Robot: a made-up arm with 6 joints.
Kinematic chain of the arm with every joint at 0, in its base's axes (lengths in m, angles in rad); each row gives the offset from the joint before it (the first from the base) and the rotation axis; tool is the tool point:
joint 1: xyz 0 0 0.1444 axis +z
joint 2: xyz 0 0 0 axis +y
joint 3: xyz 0 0 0.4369 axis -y
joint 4: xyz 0 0 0 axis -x
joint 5: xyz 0.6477 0 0 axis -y
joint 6: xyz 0 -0.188 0 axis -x
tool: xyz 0 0 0
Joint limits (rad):
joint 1: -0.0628..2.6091
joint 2: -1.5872..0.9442
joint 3: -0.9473..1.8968
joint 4: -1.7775..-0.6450
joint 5: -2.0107..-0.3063
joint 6: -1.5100..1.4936
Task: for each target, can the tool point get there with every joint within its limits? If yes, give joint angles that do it. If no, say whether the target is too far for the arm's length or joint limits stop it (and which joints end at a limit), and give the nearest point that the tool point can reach.
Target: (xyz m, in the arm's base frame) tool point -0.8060 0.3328 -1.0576
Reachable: no: too far | nearest point -0.5158 0.2592 -0.2351 | short by 0.875 m
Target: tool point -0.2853 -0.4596 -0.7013
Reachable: no: joint limits stop it (at a limit: joint 1, joint 2, joint 3, joint 4) | nearest point 0.0329 -0.1526 -0.1785 | short by 0.685 m
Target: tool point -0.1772 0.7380 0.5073
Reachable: yes | joints 1.9869 0.2059 0.3051 -0.7604 -1.6235 0.4176
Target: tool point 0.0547 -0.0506 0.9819
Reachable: yes | joints 1.9815 -1.0045 0.3831 -1.4107 -1.3005 -0.5344
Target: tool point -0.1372 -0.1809 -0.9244
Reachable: no: joint limits stop it (at a limit: joint 1, joint 2, joint 4) | nearest point -0.1853 0.0644 -0.2531 | short by 0.716 m
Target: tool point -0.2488 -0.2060 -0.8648
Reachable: no: joint limits stop it (at a limit: joint 1, joint 2, joint 4) | nearest point -0.2146 0.0817 -0.2605 | short by 0.670 m
